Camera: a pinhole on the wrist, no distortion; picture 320 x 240 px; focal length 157.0 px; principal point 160.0 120.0 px. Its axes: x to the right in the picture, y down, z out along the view. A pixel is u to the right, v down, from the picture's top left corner.
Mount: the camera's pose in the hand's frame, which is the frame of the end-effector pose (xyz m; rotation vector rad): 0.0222 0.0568 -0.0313 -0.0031 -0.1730 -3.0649
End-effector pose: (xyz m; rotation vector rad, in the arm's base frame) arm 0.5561 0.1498 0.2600 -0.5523 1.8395 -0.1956
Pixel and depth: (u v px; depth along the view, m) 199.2 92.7 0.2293
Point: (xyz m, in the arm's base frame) 0.7122 0.2972 0.1805
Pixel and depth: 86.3 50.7 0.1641
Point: 0.6064 0.2569 0.0779
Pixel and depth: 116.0 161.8 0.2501
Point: 0.7351 0.1569 0.0924
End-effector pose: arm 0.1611 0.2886 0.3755 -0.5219 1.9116 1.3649
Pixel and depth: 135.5 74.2 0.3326
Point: 0.0770 0.6313 0.3978
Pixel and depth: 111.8 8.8 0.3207
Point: -0.0451 0.6562 0.4587
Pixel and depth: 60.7 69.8 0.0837
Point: 0.0628 0.3742 0.3739
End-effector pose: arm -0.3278 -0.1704 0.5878 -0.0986 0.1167 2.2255
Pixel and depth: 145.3 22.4 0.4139
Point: -0.6496 -0.3158 0.9491
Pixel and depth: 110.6 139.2 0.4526
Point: -0.4924 -0.0271 0.9927
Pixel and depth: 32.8 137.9 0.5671
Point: -0.7097 0.2188 1.0704
